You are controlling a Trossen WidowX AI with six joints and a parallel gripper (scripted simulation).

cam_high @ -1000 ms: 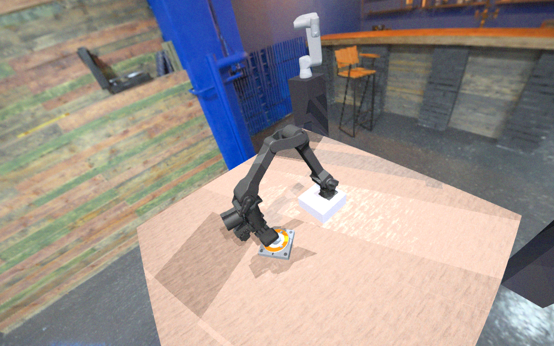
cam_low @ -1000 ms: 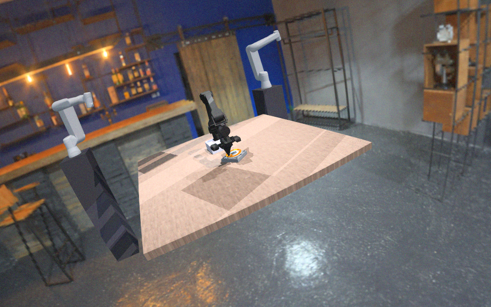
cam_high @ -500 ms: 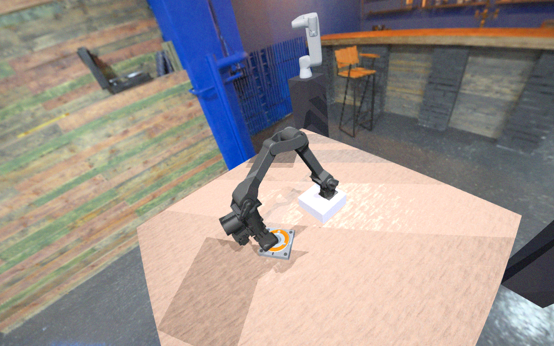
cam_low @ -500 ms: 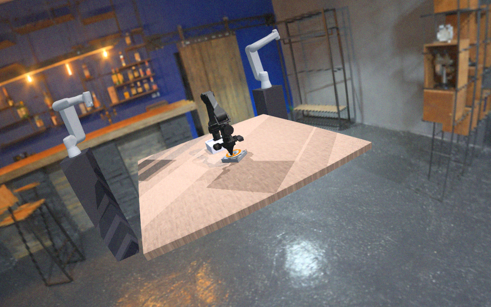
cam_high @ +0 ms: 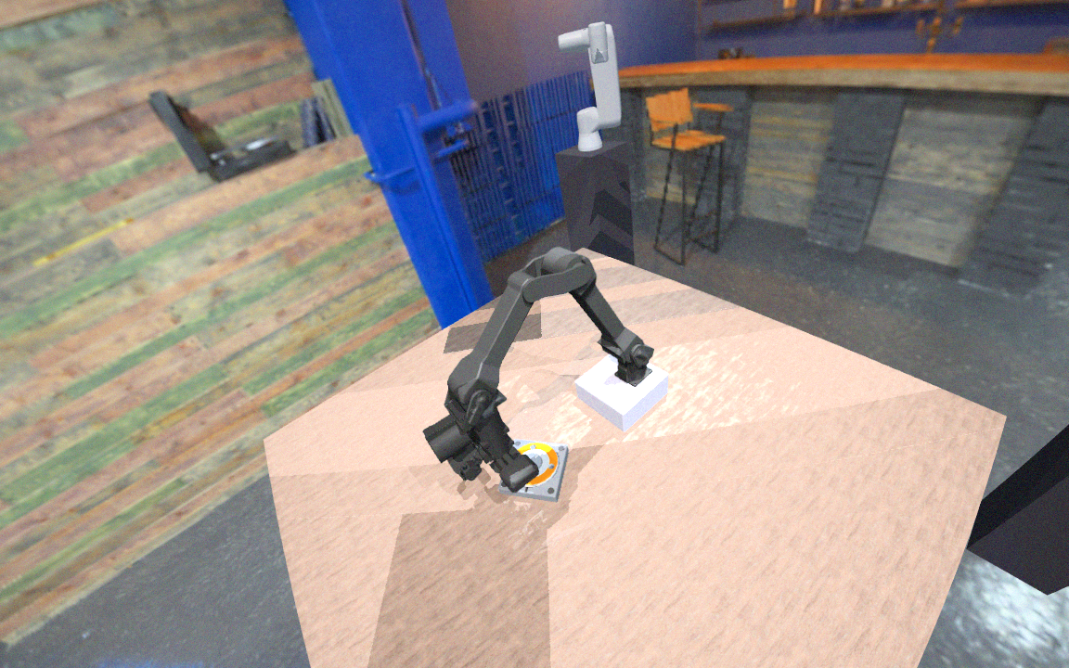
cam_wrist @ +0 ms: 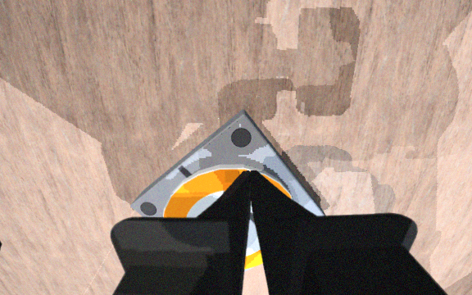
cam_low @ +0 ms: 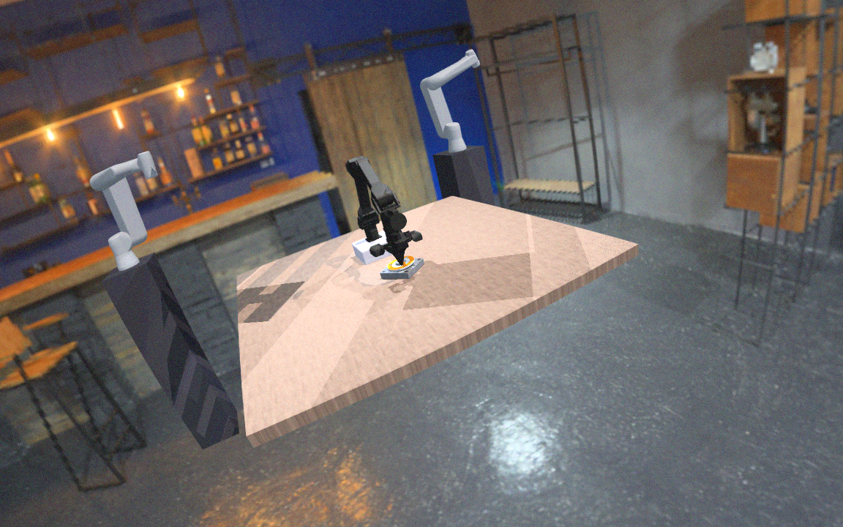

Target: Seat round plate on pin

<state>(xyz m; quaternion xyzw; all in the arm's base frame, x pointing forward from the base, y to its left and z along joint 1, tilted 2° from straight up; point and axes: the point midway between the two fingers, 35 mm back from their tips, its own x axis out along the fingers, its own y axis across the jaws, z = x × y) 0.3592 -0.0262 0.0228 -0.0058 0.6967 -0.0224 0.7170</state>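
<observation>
Now: gripper tip 5 cm past the square grey base, 2 cm to the right of it and 2 cm above it.
</observation>
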